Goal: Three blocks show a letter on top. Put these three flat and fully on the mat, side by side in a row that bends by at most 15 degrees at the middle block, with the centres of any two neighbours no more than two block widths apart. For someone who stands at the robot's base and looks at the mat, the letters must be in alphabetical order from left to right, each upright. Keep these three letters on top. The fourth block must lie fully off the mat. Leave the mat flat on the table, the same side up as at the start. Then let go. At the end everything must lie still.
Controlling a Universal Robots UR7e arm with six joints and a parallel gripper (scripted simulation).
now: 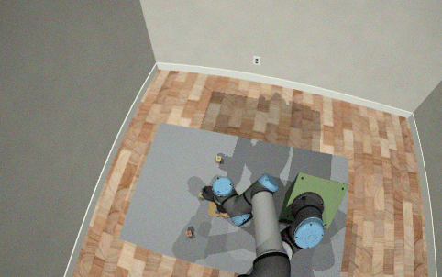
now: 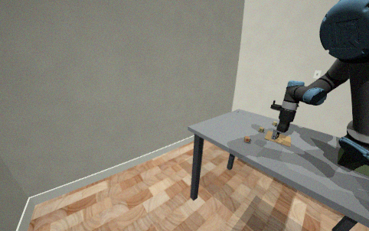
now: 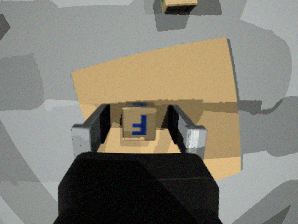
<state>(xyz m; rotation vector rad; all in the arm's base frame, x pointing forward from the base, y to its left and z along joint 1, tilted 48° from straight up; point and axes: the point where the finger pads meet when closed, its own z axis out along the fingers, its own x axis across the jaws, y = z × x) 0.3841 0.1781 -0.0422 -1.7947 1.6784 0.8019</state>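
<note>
The mat is 3 cm to the right of my hand, 2 cm below it and 1 cm behind it. The rest, counted from my hand: block (10 cm ahead, 2 cm to the right, 1 cm below).
</note>
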